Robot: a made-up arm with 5 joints. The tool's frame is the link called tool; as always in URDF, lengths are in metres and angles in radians. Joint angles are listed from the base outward. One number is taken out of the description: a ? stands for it. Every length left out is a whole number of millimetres.
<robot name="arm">
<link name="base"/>
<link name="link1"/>
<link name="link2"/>
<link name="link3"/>
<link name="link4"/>
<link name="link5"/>
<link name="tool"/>
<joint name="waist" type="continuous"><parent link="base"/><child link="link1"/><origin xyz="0.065 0.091 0.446" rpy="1.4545 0.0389 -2.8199"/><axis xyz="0 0 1"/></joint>
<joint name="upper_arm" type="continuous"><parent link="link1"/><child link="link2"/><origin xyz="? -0.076 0.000" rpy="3.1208 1.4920 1.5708"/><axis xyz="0 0 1"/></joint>
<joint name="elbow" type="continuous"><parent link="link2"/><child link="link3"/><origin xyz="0.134 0.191 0.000" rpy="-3.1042 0.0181 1.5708"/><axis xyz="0 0 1"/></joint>
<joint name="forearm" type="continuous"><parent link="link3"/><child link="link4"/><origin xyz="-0.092 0.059 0.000" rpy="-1.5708 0.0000 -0.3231"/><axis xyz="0 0 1"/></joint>
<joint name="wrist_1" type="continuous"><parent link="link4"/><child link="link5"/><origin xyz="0.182 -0.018 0.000" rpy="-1.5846 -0.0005 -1.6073"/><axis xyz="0 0 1"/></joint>
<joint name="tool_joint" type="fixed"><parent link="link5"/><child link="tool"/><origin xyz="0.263 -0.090 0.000" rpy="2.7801 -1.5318 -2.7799"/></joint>
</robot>
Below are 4 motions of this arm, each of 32 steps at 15 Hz.
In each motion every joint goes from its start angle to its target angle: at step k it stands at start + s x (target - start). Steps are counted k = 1, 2, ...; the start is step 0. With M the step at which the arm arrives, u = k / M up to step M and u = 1 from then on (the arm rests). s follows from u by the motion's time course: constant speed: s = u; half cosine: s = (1 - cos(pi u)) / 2; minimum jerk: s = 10 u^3 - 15 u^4 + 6 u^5.
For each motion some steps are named. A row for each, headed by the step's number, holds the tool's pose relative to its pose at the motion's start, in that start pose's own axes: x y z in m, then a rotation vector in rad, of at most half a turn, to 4 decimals.
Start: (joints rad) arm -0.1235 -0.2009 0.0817 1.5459 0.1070
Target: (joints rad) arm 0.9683 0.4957 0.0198 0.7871 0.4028
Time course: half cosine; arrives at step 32
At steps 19, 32:
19: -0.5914 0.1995 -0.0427 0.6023 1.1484 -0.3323
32: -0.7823 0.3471 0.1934 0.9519 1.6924 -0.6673

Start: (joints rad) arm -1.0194 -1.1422 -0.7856 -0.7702 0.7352
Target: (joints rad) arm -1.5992 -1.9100 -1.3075 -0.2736 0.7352
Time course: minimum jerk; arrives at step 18
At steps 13, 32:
13: 0.0757 0.1384 0.0369 0.1507 -0.7679 0.5482
32: 0.0754 0.1667 0.0466 0.1790 -0.8863 0.6314

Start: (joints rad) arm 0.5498 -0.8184 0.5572 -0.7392 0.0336
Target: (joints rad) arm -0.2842 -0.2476 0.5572 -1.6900 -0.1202
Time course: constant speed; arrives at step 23
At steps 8, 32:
8: -0.0541 0.0315 0.0153 -0.0927 0.1685 0.3248
32: -0.1257 -0.0357 0.0926 -0.5384 0.2722 0.7699

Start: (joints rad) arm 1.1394 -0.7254 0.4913 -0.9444 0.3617
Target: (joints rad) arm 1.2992 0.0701 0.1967 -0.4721 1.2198
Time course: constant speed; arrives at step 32
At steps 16, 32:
16: 0.0572 0.1054 0.0143 -0.0080 0.0447 0.3332
32: 0.0155 0.2203 -0.0332 0.0554 0.3535 0.6613

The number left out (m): 0.187
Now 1 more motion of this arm.
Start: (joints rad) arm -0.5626 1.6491 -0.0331 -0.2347 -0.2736
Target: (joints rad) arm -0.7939 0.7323 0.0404 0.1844 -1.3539
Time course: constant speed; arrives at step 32
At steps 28, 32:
28: -0.4326 -0.1664 0.2973 -1.0432 0.3164 -0.8952
32: -0.4969 -0.1290 0.3578 -1.1928 0.4328 -1.0140

